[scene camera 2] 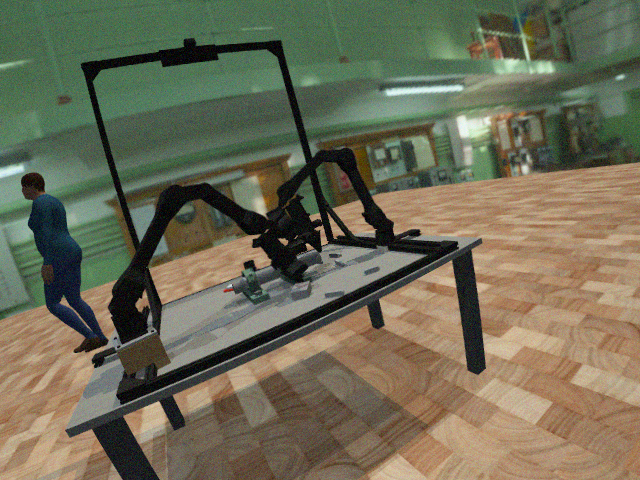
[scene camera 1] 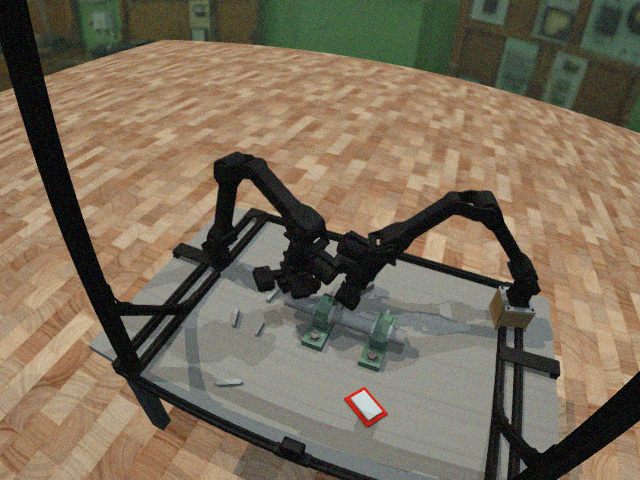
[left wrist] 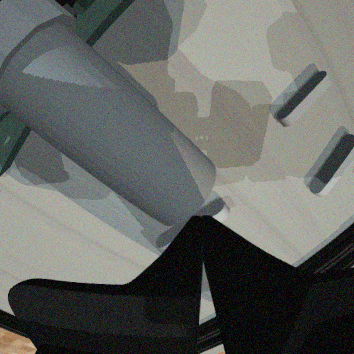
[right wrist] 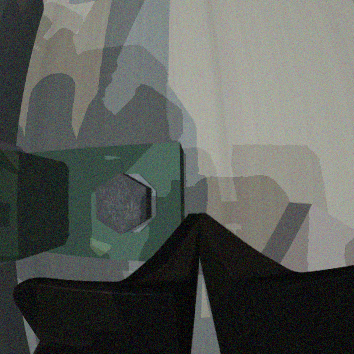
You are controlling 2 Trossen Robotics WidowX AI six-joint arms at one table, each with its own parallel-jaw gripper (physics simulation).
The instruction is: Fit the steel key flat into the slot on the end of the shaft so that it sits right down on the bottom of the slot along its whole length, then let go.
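Seen in the pictures: left gripper, fingertip midpoint: (scene camera 2: 320, 252) (scene camera 1: 284, 292) (left wrist: 199, 224); right gripper, fingertip midpoint: (scene camera 2: 303, 283) (right wrist: 196, 221); left arm's base at its link origin: (scene camera 2: 386, 243) (scene camera 1: 219, 262); right arm's base at its link origin: (scene camera 2: 133, 335) (scene camera 1: 517, 299).
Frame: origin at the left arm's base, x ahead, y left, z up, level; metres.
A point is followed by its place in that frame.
The grey shaft (scene camera 1: 356, 318) @(x 0.464, y -0.012, z 0.050 m) (left wrist: 100, 120) @(x 0.322, y -0.033, z 0.049 m) lies in two green bearing brackets (scene camera 1: 323, 312) @(x 0.388, y -0.050, z 0.064 m) (scene camera 1: 383, 331) @(x 0.544, y -0.028, z 0.066 m). Its slot cannot be made out. Several small grey keys lie loose on the table: one (scene camera 1: 235, 317) @(x 0.176, y -0.145, z -0.003 m), another (scene camera 1: 259, 328) @(x 0.249, y -0.136, z -0.008 m) and one nearer the front (scene camera 1: 229, 382) @(x 0.285, y -0.313, z -0.010 m). In the left wrist view a key (left wrist: 220, 208) @(x 0.213, y -0.035, z -0.006 m) partly shows past the shaft's end, behind the fingertips. My left gripper (left wrist: 199, 224) @(x 0.259, y -0.031, z 0.046 m) is shut and empty at the shaft's end. My right gripper (right wrist: 196, 221) @(x 0.377, y 0.081, z -0.011 m) is shut and empty beside a green bracket foot (right wrist: 165, 165) @(x 0.353, y 0.064, z 0.000 m) with a hex bolt (right wrist: 122, 202) @(x 0.371, y 0.050, z 0.011 m).
A grey block (scene camera 2: 301, 290) @(x 0.409, y 0.190, z 0.005 m) stands on the table near the right gripper. A red-framed card (scene camera 1: 369, 422) @(x 0.614, y -0.229, z -0.013 m) lies in front of the brackets. A tan box (scene camera 1: 509, 314) @(x 0.847, y 0.222, z 0.052 m) (scene camera 2: 143, 352) @(x 0.835, y 0.326, z 0.035 m) is at the right arm's base. The two arms reach close together above the shaft.
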